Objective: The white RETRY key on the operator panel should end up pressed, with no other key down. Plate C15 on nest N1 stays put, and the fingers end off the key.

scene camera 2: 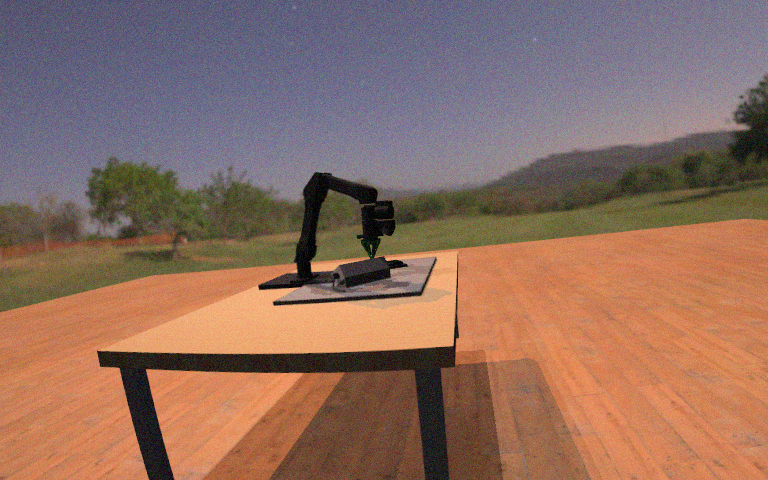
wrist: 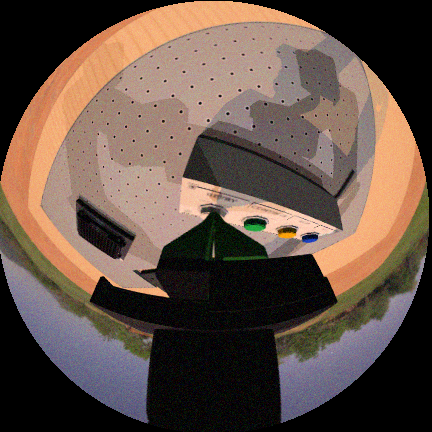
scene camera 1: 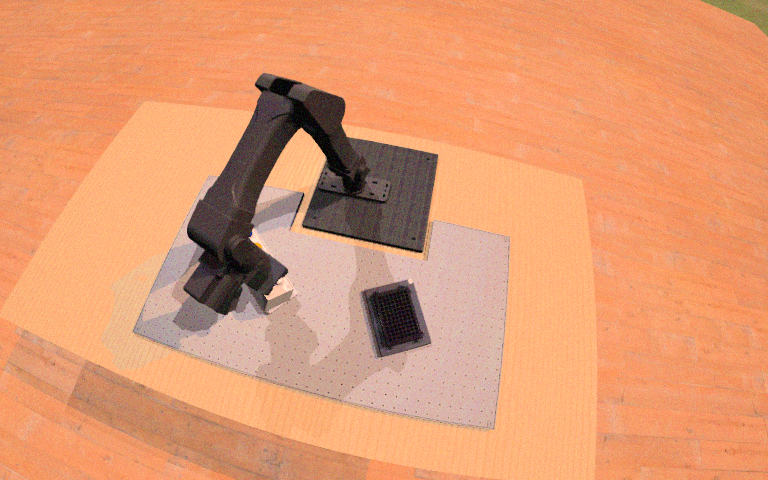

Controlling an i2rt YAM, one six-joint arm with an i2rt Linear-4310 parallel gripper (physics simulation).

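Places are measured from the arm's base along level axes (x down, y left, z ahead), in centimetres.
Where they show: gripper, fingertip midpoint: [scene camera 2: 371, 258] [wrist: 213, 217] [scene camera 1: 273, 279]; arm's base at its link origin: [scene camera 2: 305, 279] [scene camera 1: 354, 186].
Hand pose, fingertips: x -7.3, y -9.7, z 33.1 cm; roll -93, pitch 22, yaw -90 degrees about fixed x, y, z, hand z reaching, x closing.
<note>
Things, the pixels of their top centre, and the offset from my fingertips. "pt": a spot on its surface instead. Level surfaces: height alone.
- operator panel at its top centre: [wrist: 288, 224] [scene camera 1: 250, 258] [scene camera 2: 359, 260] dx -0.6, dy -7.0, dz -3.3 cm
- RETRY key at its top centre: [wrist: 212, 219] dx +0.3, dy +0.3, dz -0.4 cm
- green key at its top centre: [wrist: 256, 229] dx +0.3, dy -3.7, dz -3.5 cm
- amber key at its top centre: [wrist: 289, 236] dx +0.3, dy -7.6, dz -6.6 cm
- blue key at its top centre: [wrist: 312, 241] dx +0.3, dy -11.5, dz -9.7 cm
- Dark plate C15 at its top centre: [scene camera 1: 398, 315] [wrist: 96, 239] dx +5.1, dy +28.8, dz +0.1 cm
- nest N1 at a spot on its surface: [scene camera 1: 373, 323] pt dx +6.6, dy +23.7, dz +3.0 cm
- grey perforated board at its surface level: dx +7.7 cm
- wooden table at its surface level: dx +9.0 cm
- bar at a spot on its surface: [wrist: 345, 184] pt dx +7.1, dy -24.3, dz -7.3 cm
The operator panel [scene camera 1: 279, 297] [scene camera 2: 362, 272] [wrist: 265, 172] is a sloped dark box with a pale face, largely hidden by the arm in scene camera 1. In the wrist view the RETRY key [wrist: 212, 207] looks grey in shadow, with its near part hidden by the fingertips. My gripper [scene camera 2: 370, 255] [wrist: 213, 217] is shut and empty, its tips at the RETRY key; whether they touch it, and how deep the key sits, I cannot tell. The green key [wrist: 255, 225], amber key [wrist: 287, 232] and blue key [wrist: 310, 238] stand in a row beside it. Dark plate C15 [scene camera 1: 398, 316] [wrist: 100, 232] sits on nest N1 [scene camera 1: 373, 323].
The panel and nest stand on a grey perforated board [scene camera 1: 458, 362] on a wooden table [scene camera 1: 543, 283] [scene camera 2: 271, 333]. The arm's black base plate [scene camera 1: 404, 192] lies behind the board. A thin dark cable or bar [wrist: 345, 184] lies at the panel's far end.
</note>
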